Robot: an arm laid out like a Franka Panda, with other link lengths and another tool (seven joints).
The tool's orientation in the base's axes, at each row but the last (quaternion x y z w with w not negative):
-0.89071 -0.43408 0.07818 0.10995
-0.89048 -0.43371 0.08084 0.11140
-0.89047 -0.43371 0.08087 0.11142
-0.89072 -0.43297 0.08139 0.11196
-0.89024 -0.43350 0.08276 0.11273
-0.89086 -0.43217 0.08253 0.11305
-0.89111 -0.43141 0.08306 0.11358
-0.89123 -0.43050 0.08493 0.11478
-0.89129 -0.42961 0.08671 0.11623
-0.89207 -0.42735 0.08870 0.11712
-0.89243 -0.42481 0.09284 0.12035
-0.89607 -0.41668 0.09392 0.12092
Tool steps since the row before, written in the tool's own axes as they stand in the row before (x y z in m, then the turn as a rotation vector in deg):
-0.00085 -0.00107 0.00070 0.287 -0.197 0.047
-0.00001 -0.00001 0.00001 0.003 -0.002 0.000
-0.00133 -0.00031 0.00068 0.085 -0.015 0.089
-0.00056 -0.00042 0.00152 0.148 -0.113 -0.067
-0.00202 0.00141 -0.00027 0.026 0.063 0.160
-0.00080 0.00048 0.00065 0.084 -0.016 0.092
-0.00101 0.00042 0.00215 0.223 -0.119 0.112
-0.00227 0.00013 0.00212 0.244 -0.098 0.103
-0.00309 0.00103 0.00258 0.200 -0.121 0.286
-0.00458 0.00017 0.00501 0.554 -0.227 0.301
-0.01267 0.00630 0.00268 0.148 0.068 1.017
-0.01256 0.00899 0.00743 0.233 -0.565 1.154
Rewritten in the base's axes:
-0.00149 0.00006 -0.00036 0.015 0.351 -0.006
-0.00002 0.00000 -0.00001 0.000 0.004 0.000
-0.00121 -0.00078 -0.00051 0.019 0.088 -0.086
-0.00103 0.00001 -0.00132 0.022 0.176 0.088
-0.00010 -0.00248 -0.00002 0.024 0.003 -0.172
-0.00029 -0.00083 -0.00072 0.017 0.088 -0.088
-0.00083 -0.00077 -0.00213 0.020 0.262 -0.086
-0.00183 -0.00159 -0.00195 0.051 0.265 -0.084
-0.00179 -0.00271 -0.00259 -0.040 0.268 -0.251
-0.00400 -0.00302 -0.00458 0.097 0.612 -0.256
-0.00396 -0.01337 -0.00360 -0.130 0.212 -0.999
-0.00347 -0.01424 -0.00889 -0.572 0.691 -0.949

